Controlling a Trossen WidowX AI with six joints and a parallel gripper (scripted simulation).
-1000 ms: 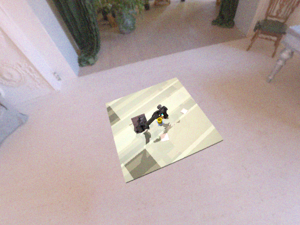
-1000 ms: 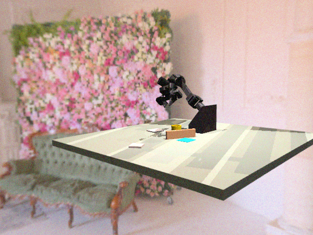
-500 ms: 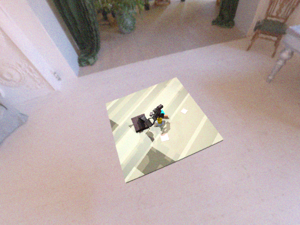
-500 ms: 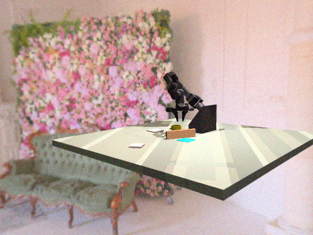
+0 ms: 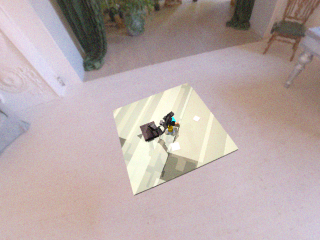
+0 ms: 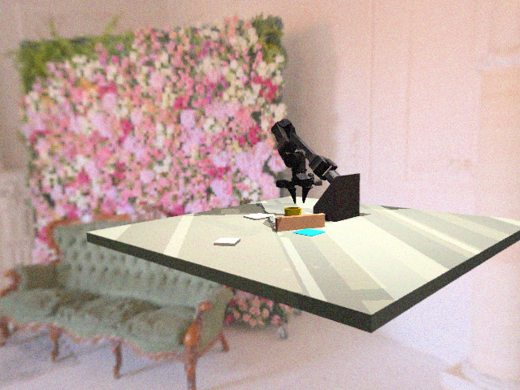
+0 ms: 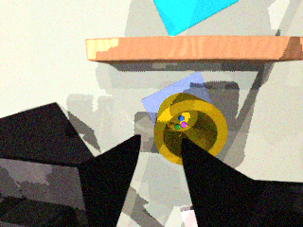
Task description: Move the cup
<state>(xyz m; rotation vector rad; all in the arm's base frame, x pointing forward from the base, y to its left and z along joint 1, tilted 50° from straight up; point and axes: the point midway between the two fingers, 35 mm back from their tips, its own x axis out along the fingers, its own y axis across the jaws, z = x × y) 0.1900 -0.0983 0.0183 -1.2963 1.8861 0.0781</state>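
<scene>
Now: gripper tip 2 cm short of the yellow cup, 2 cm to the left of it and 6 cm above it. From my gripper tip the other things lie so: wooden block 7 cm ahead, 5 cm to the left, 7 cm below; flat white pad 41 cm ahead, 4 cm to the right, 9 cm below.
</scene>
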